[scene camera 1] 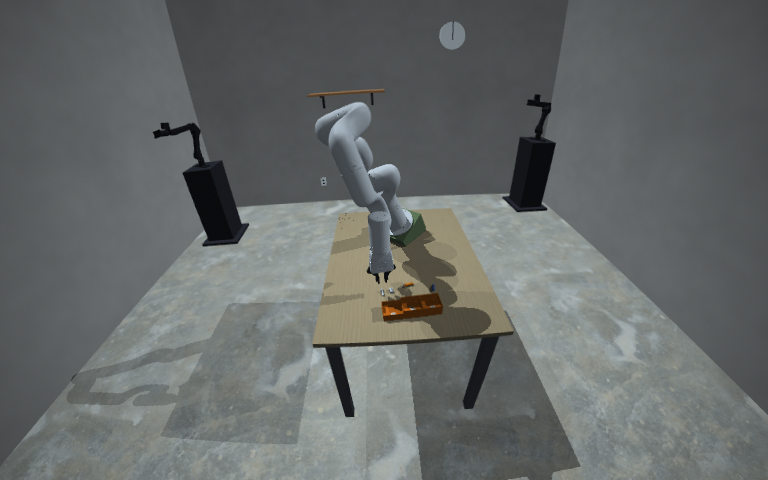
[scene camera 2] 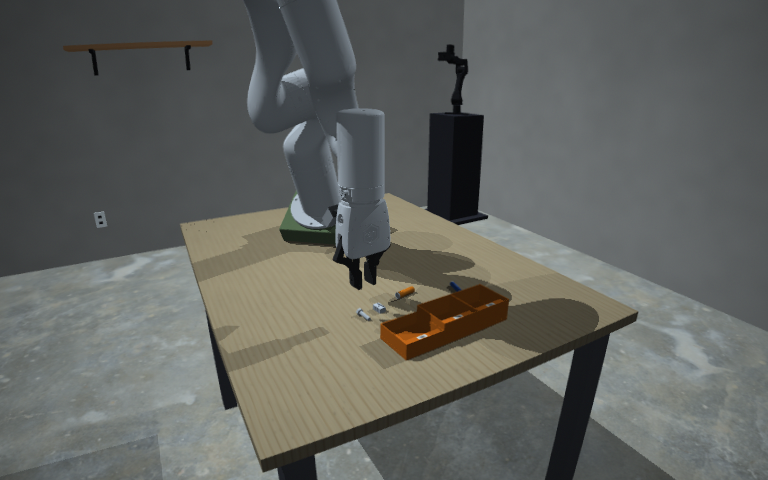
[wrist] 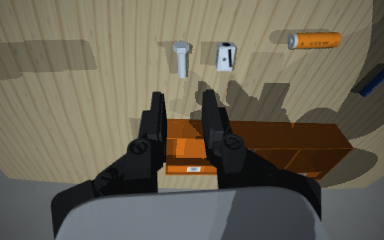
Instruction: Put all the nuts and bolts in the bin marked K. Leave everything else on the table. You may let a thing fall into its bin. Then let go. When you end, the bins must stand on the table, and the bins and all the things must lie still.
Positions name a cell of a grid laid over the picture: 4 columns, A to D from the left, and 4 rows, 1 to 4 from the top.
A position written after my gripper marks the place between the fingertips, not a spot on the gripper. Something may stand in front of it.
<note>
In view: my gripper (scene camera 2: B3), an orange cylinder (wrist: D1) and an orange three-compartment bin (scene camera 2: C3).
The orange three-compartment bin shows as well in scene camera 1 (scene camera 1: C3) and in the wrist view (wrist: C3). My gripper is seen too in the wrist view (wrist: B2).
</note>
